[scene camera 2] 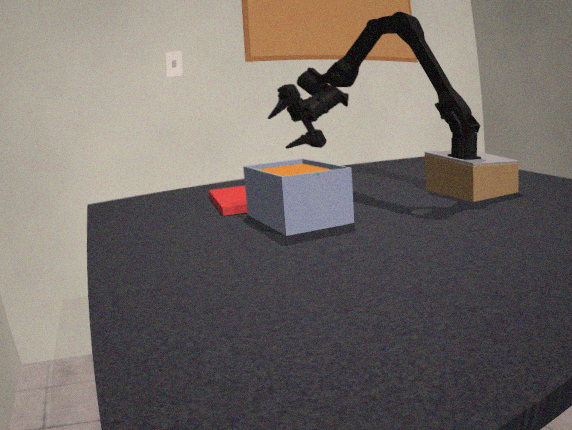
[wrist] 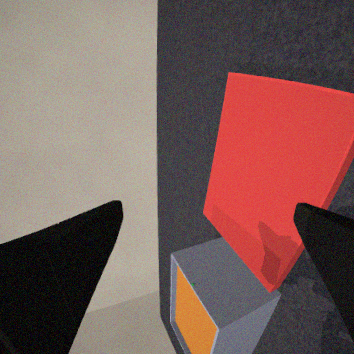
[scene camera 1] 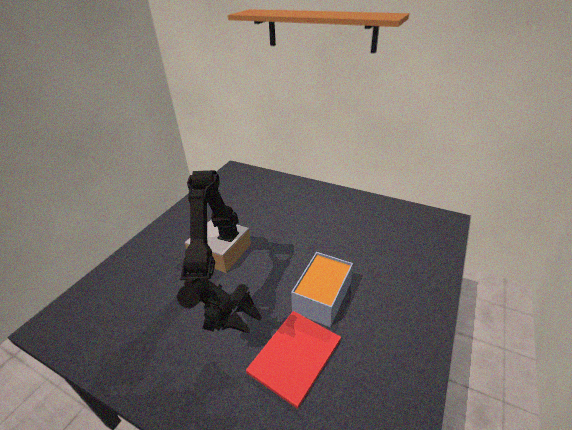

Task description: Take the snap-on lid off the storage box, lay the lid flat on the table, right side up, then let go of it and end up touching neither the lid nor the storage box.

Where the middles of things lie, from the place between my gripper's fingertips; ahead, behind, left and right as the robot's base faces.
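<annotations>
Red lid (scene camera 1: 289, 364): my gripper is 140 mm above it, 100 mm short of it and 40 mm to the right of it.
</annotations>
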